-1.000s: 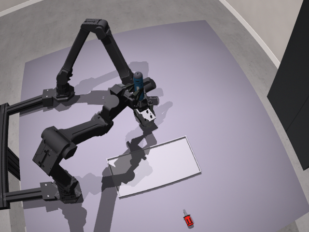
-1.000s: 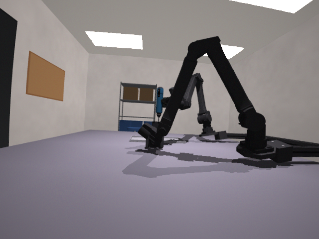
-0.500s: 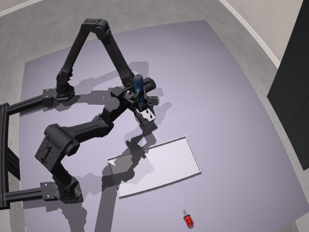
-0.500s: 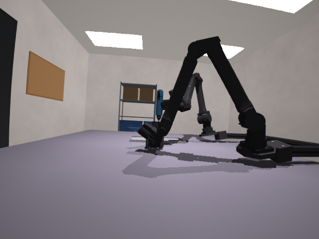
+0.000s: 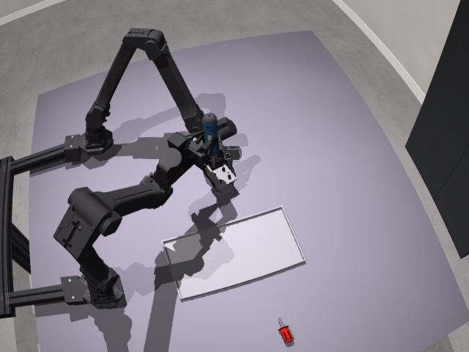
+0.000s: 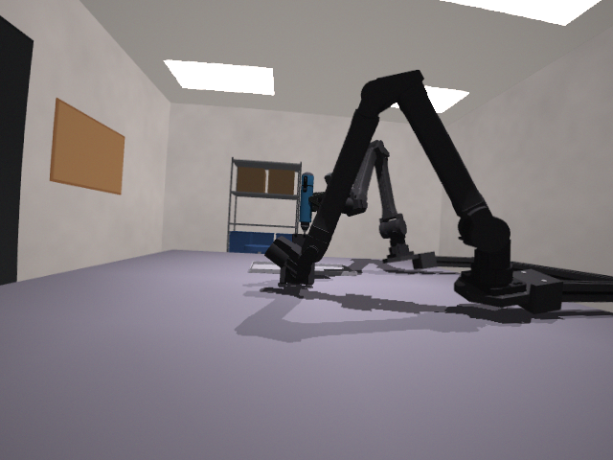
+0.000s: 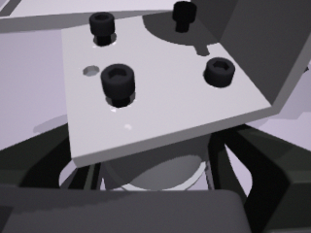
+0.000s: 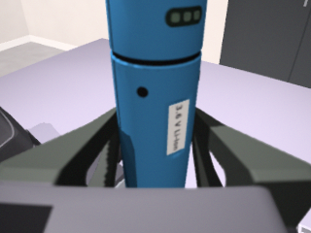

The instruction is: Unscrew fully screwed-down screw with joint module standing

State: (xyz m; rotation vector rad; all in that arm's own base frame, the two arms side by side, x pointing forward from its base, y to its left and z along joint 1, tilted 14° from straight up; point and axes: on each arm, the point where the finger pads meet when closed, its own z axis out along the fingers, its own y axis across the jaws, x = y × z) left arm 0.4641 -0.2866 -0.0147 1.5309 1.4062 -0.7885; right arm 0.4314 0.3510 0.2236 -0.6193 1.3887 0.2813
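My left gripper is now 10 mm below the joint module body. Round my left hand: white tray 260 mm to the right, 20 mm below, 20 mm behind; then white bracket 50 mm above; then red hand screwdriver 570 mm to the right, 80 mm ahead, 10 mm below.
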